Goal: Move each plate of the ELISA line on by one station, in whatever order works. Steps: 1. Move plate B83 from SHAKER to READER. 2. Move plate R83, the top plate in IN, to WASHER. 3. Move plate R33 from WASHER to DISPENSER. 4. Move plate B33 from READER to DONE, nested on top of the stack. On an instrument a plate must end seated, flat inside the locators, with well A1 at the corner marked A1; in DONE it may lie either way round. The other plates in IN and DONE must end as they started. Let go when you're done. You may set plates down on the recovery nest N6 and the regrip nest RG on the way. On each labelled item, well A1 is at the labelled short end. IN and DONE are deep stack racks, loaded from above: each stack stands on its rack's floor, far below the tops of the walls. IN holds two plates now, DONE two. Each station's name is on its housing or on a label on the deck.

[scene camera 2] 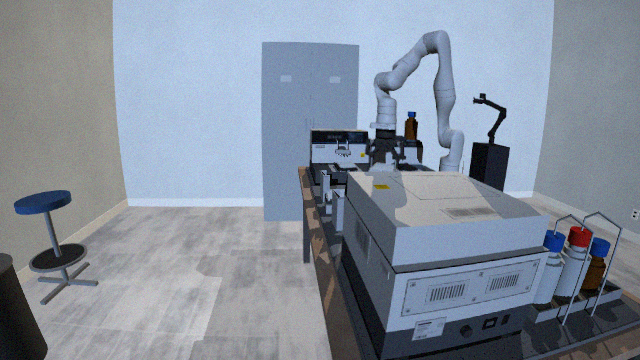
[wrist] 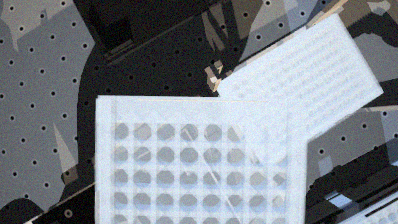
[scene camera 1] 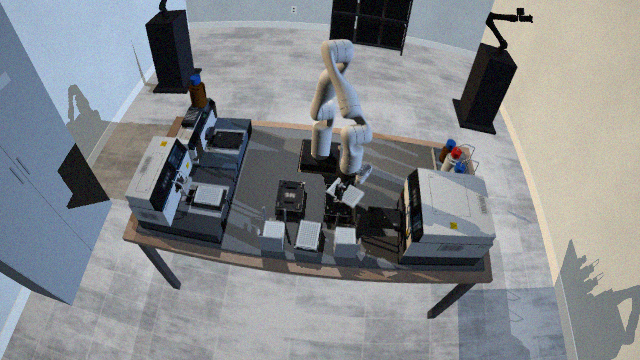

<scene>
same spot on washer: [scene camera 1: 166, 217] = [scene camera 2: 313, 152]
</scene>
